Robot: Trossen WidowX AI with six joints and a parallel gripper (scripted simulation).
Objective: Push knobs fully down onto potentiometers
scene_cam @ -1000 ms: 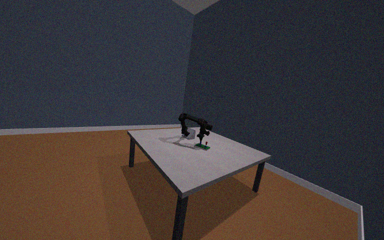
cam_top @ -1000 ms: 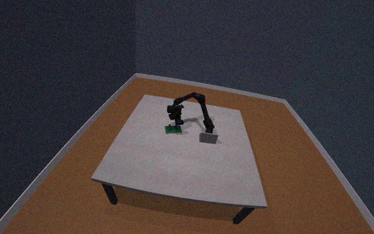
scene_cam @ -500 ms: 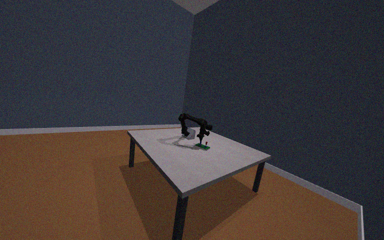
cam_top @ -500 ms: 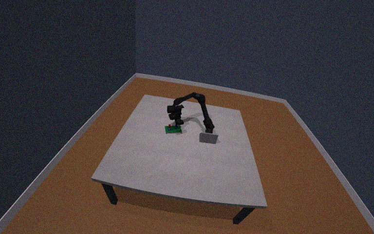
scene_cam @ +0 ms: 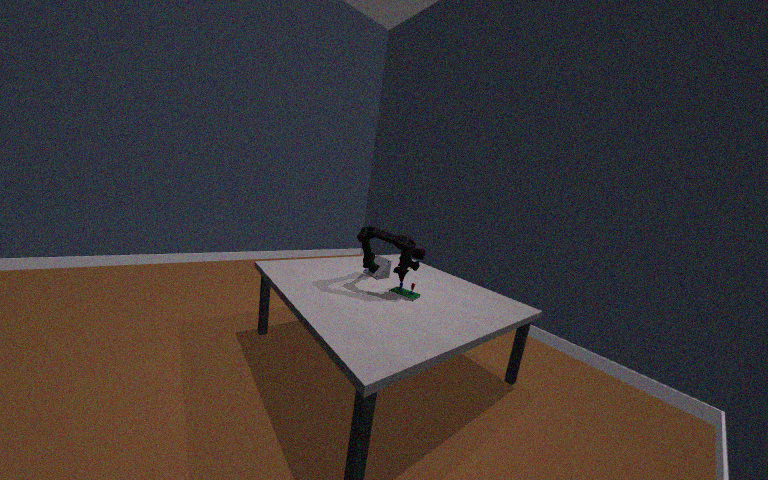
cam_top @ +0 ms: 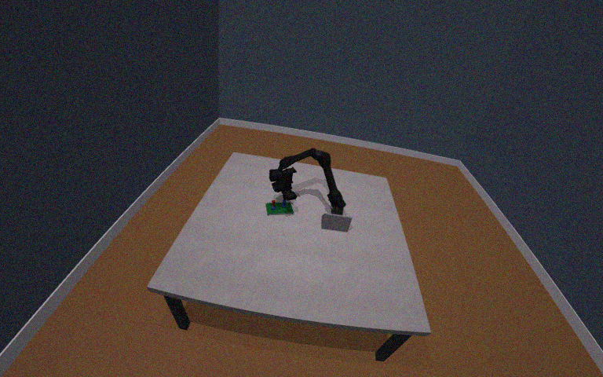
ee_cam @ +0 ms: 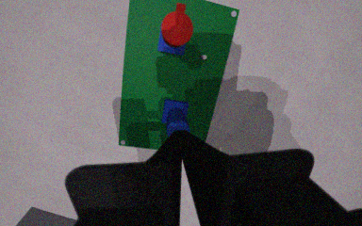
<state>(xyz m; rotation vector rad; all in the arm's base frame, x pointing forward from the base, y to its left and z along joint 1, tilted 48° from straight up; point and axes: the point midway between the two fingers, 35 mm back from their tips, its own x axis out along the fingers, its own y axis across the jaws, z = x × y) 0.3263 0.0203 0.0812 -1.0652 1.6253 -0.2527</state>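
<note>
My gripper tip is 2 cm above the blue knob. Round my gripper tip: red knob (6 cm ahead, 4 cm to the left, 1 cm below).
</note>
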